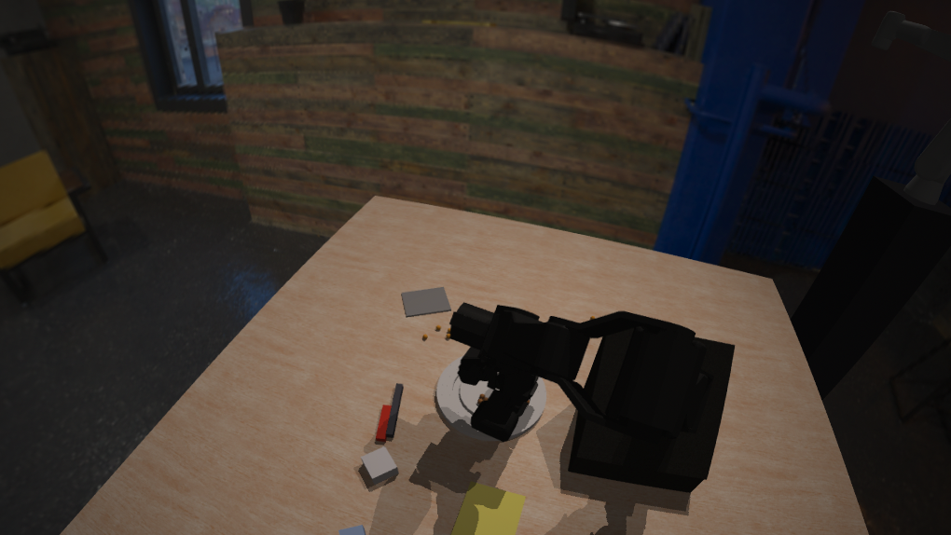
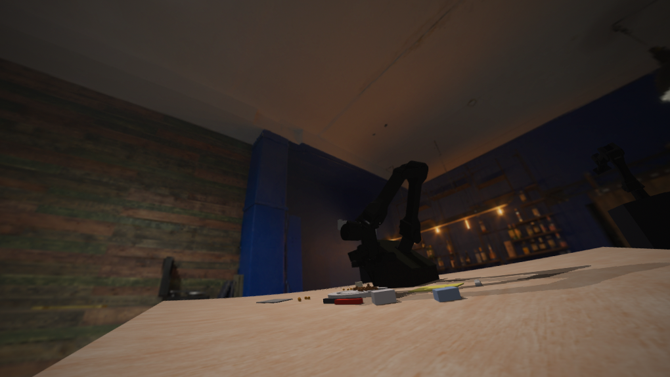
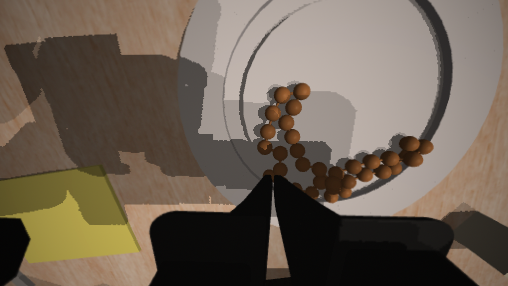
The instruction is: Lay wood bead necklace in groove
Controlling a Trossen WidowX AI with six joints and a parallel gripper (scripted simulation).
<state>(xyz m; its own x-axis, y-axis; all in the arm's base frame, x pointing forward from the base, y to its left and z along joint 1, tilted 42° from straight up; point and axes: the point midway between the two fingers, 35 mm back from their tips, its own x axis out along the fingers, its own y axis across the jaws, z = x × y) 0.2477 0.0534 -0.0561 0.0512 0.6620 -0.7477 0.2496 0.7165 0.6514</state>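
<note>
Right now the round white bead board is 4 cm ahead of my gripper tip, 5 cm to the right of it and 1 cm below it. The rest, counted from my gripper tip: dark bar (20 cm ahead, 5 cm to the left, 1 cm below); yellow sheet (1 cm behind, 19 cm to the left, 2 cm below); pale cube (10 cm behind, 16 cm to the right).
</note>
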